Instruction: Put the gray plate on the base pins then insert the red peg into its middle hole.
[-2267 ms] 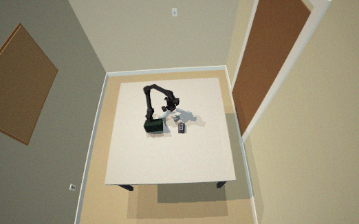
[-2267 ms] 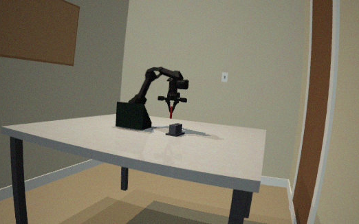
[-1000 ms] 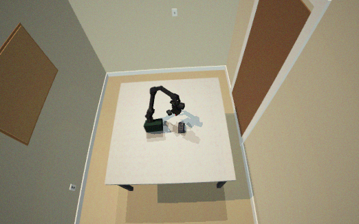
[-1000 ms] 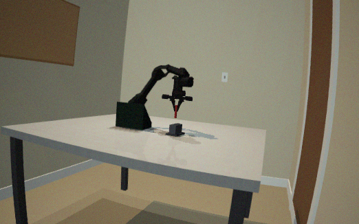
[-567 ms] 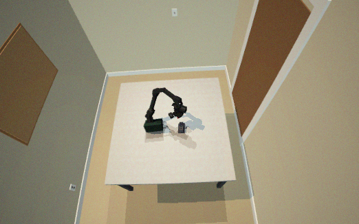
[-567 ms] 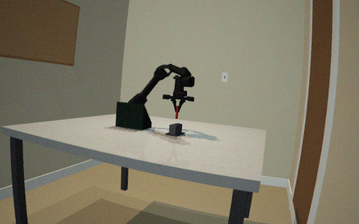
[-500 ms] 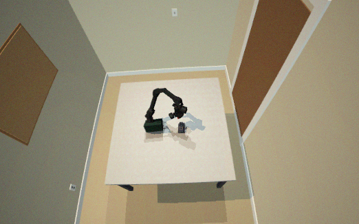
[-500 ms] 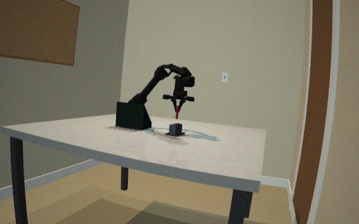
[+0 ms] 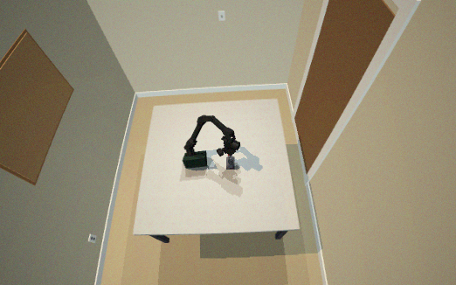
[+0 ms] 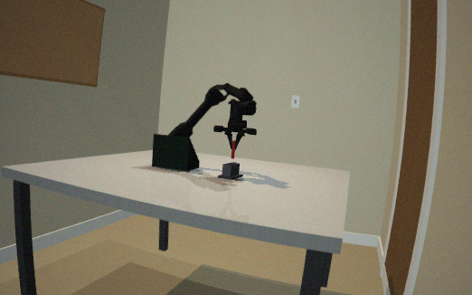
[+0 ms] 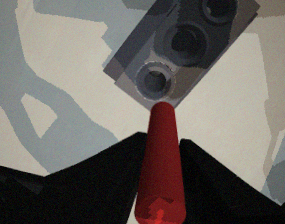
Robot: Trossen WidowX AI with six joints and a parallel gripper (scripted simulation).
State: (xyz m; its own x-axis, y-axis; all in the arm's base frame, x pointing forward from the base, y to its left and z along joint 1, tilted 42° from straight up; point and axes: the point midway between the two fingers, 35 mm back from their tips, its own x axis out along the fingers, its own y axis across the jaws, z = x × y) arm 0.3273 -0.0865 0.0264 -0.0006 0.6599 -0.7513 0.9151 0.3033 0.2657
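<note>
Right now my gripper tip is 70 mm above the gray plate, 40 mm to the left of it and 10 mm short of it. The rest, counted from my gripper tip: dark base: 110 mm below, 40 mm to the right, 10 mm ahead; then red peg: right at my gripper tip.
</note>
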